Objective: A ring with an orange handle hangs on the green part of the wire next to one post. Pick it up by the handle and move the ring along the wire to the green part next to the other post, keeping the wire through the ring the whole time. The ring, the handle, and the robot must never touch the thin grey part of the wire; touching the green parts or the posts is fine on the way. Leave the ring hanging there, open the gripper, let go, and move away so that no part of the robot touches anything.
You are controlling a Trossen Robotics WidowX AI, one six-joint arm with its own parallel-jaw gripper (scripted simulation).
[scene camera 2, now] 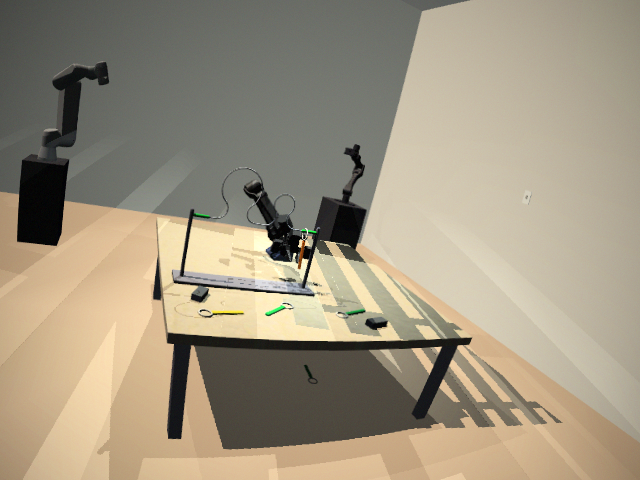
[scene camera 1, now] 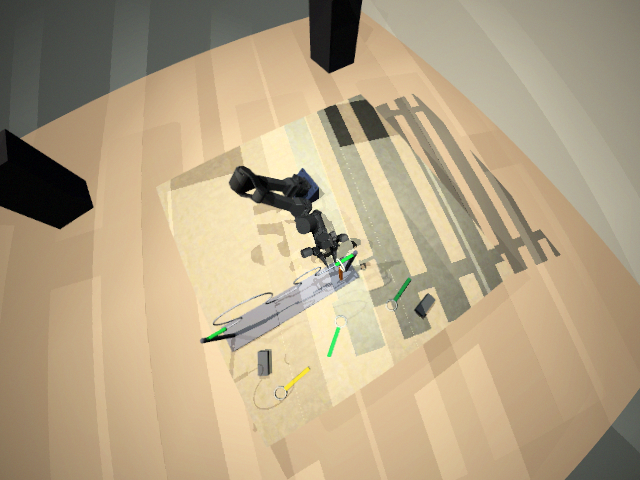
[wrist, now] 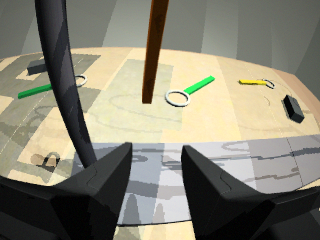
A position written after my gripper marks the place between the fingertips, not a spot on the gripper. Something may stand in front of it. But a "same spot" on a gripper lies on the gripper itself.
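Labels:
On my gripper, (wrist: 94, 196) and (scene camera 1: 333, 251) are the same spot. The gripper is visible in the wrist view, in scene camera 1 and in scene camera 2 (293, 262).

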